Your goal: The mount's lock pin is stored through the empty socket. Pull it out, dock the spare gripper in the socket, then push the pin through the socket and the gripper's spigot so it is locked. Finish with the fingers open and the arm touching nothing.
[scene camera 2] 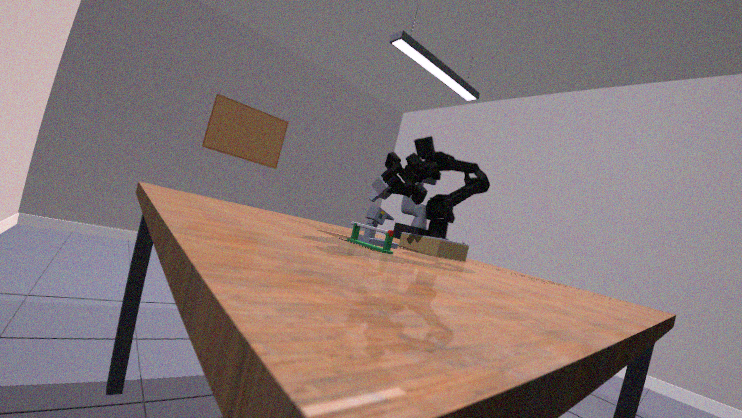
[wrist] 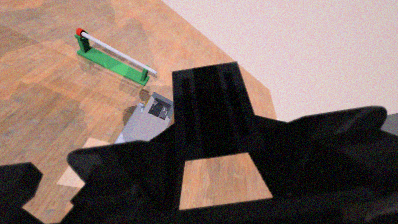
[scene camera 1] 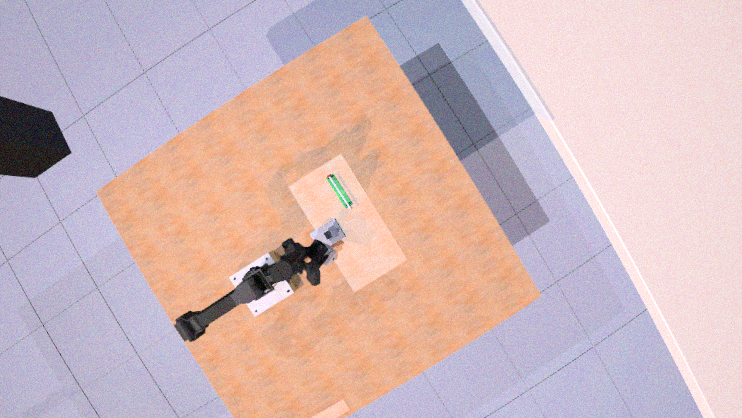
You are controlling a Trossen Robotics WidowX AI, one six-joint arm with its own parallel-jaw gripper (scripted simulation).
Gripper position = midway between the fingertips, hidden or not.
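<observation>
Spare gripper (wrist: 213,116), carried by my gripper (scene camera 2: 383,186) (wrist: 208,117) (scene camera 1: 324,251). Green pin cradle (wrist: 86,51) here too.
</observation>
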